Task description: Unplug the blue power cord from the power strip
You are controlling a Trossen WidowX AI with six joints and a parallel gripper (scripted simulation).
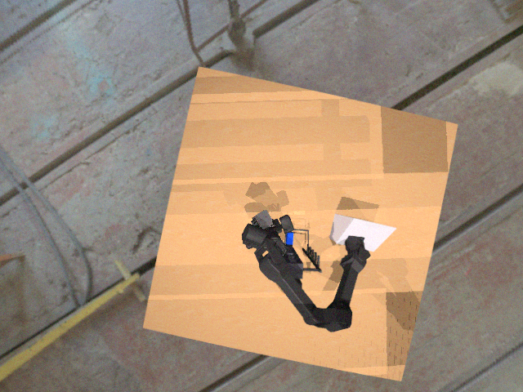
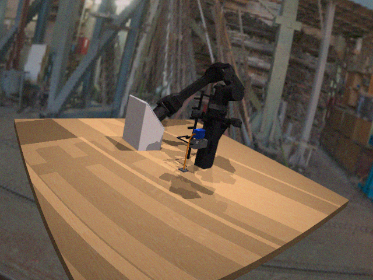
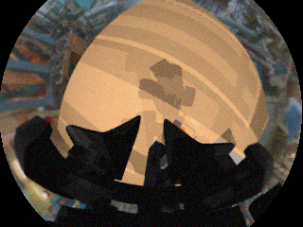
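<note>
Right now the blue plug is 11 cm behind my gripper tip and 6 cm to the left of it.
</note>
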